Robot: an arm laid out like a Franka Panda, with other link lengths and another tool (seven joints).
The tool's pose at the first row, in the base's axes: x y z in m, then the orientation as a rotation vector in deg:
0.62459, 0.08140, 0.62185, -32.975, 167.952, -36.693
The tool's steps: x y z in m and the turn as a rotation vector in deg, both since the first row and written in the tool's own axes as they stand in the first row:
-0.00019, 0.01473, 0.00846, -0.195, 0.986, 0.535
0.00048, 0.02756, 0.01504, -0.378, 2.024, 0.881
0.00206, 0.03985, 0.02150, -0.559, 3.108, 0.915
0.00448, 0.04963, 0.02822, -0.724, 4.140, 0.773
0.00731, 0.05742, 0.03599, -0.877, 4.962, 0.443
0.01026, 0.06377, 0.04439, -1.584, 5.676, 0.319
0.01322, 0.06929, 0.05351, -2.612, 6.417, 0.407
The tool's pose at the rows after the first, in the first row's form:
0.62109, 0.09061, 0.60801, -32.035, 169.011, -36.825
0.61713, 0.09861, 0.59667, -31.361, 170.092, -37.018
0.61250, 0.10587, 0.58566, -31.146, 171.186, -37.271
0.60800, 0.11059, 0.57546, -31.203, 172.209, -37.542
0.60396, 0.11308, 0.56513, -31.583, 173.016, -37.751
0.60042, 0.11407, 0.55484, 31.466, -172.619, 36.770
0.59726, 0.11408, 0.54423, 30.992, -172.103, 35.250

